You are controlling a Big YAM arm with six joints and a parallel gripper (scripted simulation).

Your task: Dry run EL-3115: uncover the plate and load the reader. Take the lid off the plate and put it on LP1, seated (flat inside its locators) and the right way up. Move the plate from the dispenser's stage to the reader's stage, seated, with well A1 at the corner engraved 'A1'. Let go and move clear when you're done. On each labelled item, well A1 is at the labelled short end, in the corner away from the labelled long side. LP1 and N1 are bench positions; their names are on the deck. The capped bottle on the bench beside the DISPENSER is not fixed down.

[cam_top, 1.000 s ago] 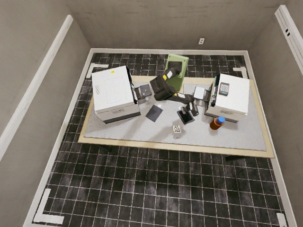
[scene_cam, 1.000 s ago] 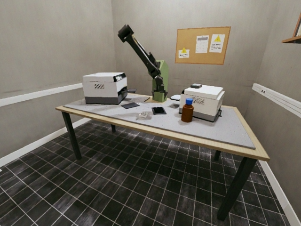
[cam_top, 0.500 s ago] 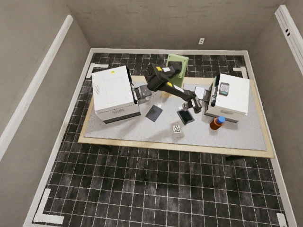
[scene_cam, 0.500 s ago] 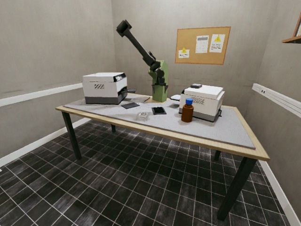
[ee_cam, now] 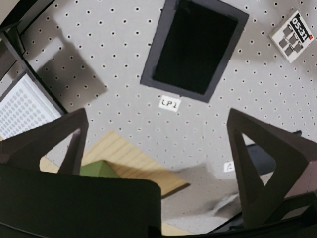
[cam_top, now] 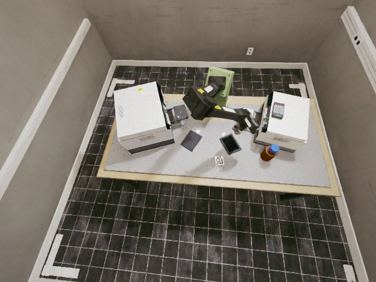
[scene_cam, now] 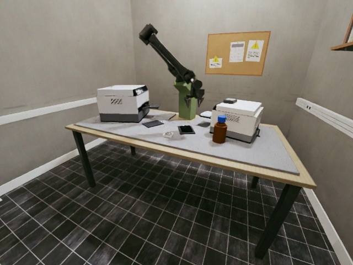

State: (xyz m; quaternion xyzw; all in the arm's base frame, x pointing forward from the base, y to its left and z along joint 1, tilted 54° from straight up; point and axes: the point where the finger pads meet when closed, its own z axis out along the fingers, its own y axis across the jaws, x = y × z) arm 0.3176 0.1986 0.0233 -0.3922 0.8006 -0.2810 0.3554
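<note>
The white well plate is 19 cm behind my hand, 10 cm below it and 9 cm to the left of it. The rest, counted from my hand: brown capped bottle 23 cm to the left, 13 cm ahead, 8 cm below; dark flat lid 18 cm below, 4 cm to the right, 3 cm ahead.
</note>
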